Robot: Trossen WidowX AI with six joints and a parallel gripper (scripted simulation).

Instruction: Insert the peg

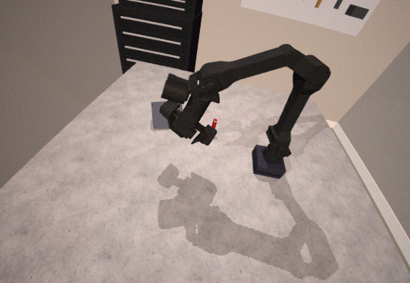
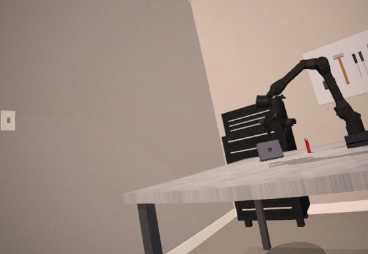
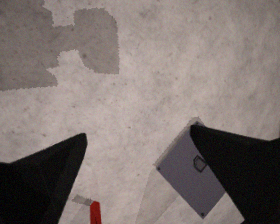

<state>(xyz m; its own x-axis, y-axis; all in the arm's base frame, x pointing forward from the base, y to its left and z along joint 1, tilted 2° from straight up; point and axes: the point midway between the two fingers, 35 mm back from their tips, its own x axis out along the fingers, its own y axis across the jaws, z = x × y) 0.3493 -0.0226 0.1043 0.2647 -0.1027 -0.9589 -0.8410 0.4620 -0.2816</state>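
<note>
Right now my gripper tip is 140 mm past the red peg, 140 mm to the left of it and 60 mm above it. Also, from my gripper tip: grey sloped panel (70 mm ahead, 180 mm to the right, 70 mm below).
</note>
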